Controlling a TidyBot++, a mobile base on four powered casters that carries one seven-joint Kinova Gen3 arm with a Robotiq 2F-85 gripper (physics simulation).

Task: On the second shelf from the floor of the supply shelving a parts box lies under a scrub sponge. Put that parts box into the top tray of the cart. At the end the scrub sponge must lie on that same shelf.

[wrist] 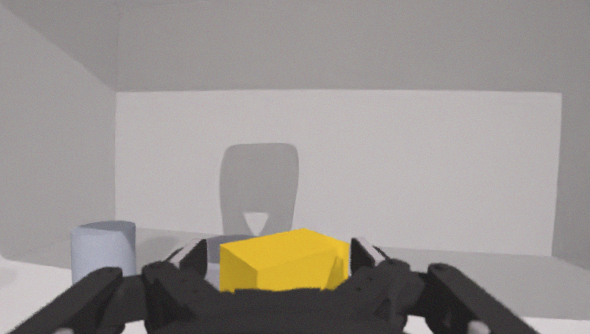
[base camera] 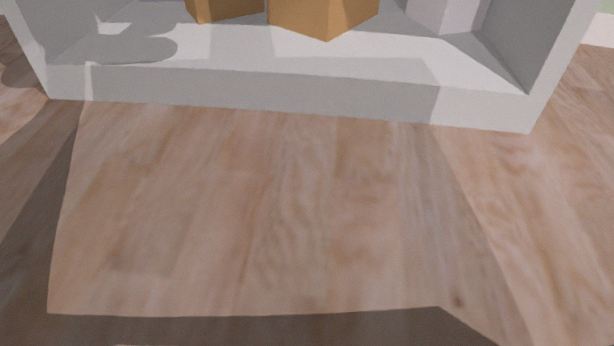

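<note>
A yellow box-shaped thing, which looks like the parts box, is in the lower middle of the wrist view, inside a shelf compartment. Its lower part is hidden behind my gripper. My gripper is open, with one fingertip at each side of the yellow shape in this view. I cannot tell how far the fingertips reach along it, and they are not closed on it. The scrub sponge cannot be made out in either view. The cart and its top tray do not show.
A blue-grey cylinder stands left of the gripper. A darker round thing is partly hidden behind the yellow shape. Side walls and a back panel enclose the compartment. Below, the shelving's bottom board carries two orange boxes and a pale box.
</note>
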